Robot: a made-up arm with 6 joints. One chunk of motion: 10 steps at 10 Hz.
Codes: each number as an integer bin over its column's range. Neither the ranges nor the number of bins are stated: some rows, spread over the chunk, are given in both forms.
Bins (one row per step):
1: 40 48 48 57 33 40
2: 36 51 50 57 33 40
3: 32 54 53 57 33 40
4: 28 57 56 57 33 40
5: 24 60 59 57 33 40
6: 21 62 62 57 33 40
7: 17 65 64 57 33 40
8: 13 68 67 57 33 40
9: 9 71 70 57 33 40
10: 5 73 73 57 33 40
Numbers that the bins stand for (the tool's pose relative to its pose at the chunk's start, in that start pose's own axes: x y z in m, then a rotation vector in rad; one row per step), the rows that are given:
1: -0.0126 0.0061 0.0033 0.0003 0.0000 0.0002
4: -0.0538 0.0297 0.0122 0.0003 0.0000 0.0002
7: -0.0916 0.0507 0.0211 0.0003 0.0000 0.0002
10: -0.1328 0.0717 0.0311 0.0003 0.0000 0.0002
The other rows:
2: -0.0264 0.0139 0.0056 0.0003 0.0000 0.0002
3: -0.0401 0.0218 0.0089 0.0003 0.0000 0.0002
5: -0.0676 0.0376 0.0156 0.0003 0.0000 0.0002
6: -0.0779 0.0428 0.0189 0.0003 0.0000 0.0002
8: -0.1054 0.0586 0.0244 0.0003 0.0000 0.0002
9: -0.1191 0.0665 0.0278 0.0003 0.0000 0.0002

